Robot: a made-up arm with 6 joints. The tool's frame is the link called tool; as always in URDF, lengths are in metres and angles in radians. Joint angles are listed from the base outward. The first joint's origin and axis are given. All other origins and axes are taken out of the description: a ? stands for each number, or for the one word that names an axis. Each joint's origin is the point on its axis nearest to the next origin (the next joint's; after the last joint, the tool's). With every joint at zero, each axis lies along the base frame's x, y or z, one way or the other. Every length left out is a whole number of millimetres.
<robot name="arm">
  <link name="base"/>
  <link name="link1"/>
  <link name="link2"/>
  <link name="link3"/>
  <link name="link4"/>
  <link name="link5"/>
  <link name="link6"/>
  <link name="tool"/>
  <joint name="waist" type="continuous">
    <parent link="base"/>
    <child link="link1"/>
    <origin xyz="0 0 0.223" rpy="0 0 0"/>
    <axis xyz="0 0 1"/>
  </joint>
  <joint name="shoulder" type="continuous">
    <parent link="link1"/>
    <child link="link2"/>
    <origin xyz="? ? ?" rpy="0 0 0"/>
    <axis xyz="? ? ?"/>
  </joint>
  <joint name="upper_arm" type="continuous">
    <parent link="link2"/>
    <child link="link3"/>
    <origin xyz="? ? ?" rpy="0 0 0"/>
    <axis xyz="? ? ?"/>
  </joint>
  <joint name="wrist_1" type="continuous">
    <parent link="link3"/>
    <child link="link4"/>
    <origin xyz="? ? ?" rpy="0 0 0"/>
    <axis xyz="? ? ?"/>
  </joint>
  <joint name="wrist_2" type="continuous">
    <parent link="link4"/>
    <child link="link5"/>
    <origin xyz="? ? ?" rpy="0 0 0"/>
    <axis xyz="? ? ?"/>
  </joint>
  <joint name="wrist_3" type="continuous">
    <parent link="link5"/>
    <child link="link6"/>
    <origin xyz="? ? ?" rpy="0 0 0"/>
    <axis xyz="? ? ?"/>
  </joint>
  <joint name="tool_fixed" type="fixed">
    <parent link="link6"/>
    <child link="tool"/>
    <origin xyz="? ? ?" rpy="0 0 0"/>
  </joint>
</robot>
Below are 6 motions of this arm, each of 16 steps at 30 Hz.
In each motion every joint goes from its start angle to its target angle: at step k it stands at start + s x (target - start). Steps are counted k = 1, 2, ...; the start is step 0. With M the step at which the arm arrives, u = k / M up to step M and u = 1 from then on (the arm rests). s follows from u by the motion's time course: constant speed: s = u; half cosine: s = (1 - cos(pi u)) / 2; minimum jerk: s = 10 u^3 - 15 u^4 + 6 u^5.
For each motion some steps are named. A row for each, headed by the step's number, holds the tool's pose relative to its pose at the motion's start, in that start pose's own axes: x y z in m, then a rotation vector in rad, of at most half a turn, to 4 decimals.
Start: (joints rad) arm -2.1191 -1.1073 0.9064 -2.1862 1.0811 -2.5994
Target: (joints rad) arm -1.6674 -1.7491 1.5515 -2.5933 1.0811 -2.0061
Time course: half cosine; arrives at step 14
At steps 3, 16:
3: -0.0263 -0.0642 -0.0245 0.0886 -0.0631 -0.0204
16: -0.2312 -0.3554 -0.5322 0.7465 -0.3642 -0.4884

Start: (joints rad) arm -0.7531 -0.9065 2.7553 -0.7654 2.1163 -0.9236
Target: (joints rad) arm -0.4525 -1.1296 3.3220 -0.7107 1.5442 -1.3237
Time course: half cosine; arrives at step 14
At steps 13, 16:
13: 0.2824 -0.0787 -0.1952 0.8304 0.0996 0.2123
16: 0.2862 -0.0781 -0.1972 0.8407 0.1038 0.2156

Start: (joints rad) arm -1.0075 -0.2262 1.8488 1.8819 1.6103 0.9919
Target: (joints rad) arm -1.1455 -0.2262 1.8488 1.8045 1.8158 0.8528
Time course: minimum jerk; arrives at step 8
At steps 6, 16:
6: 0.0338 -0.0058 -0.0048 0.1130 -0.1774 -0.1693
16: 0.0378 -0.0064 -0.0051 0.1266 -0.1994 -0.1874

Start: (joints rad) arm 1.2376 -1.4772 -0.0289 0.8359 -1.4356 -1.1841
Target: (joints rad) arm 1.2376 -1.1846 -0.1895 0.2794 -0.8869 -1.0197
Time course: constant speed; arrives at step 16
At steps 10, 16:
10: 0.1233 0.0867 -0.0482 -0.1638 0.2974 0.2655
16: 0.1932 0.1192 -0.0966 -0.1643 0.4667 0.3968

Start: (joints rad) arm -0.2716 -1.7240 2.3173 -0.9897 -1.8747 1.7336
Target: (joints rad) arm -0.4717 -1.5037 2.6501 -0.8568 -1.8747 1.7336
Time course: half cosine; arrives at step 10
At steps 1, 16:
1: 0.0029 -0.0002 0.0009 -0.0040 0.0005 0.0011
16: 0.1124 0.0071 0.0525 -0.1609 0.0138 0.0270

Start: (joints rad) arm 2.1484 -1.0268 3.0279 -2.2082 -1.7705 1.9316
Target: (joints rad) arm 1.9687 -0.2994 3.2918 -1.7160 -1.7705 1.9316
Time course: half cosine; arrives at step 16
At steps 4, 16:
4: -0.0002 0.0586 -0.0055 0.0744 0.0440 -0.0096
16: 0.0413 0.3699 0.0710 0.5470 0.2644 0.0502

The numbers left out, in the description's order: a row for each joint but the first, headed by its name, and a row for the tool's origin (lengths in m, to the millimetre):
shoulder: xyz 0 0 0, axis 0 1 0
upper_arm: xyz 0 0 0.385, axis 0 -1 0
wrist_1: xyz 0.303 0 0, axis -1 0 0
wrist_2: xyz 0 -0.153 0, axis 0 -1 0
wrist_3: xyz 0 0 0, axis -1 0 0
tool: xyz 0 0 0

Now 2 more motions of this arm.
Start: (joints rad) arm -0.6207 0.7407 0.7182 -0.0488 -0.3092 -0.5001
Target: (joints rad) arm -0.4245 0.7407 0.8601 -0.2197 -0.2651 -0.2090
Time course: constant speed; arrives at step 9
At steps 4, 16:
4: 0.0095 0.0489 -0.0169 -0.0832 -0.0211 0.1321
16: 0.0153 0.1112 -0.0408 -0.1771 -0.0593 0.2950

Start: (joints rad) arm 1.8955 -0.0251 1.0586 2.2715 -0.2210 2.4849
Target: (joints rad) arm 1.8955 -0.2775 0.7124 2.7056 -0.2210 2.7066
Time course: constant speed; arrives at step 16
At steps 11, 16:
11: -0.0370 0.0073 -0.0238 -0.4528 0.0539 -0.0069
16: -0.0589 0.0062 -0.0303 -0.6574 0.0853 -0.0057

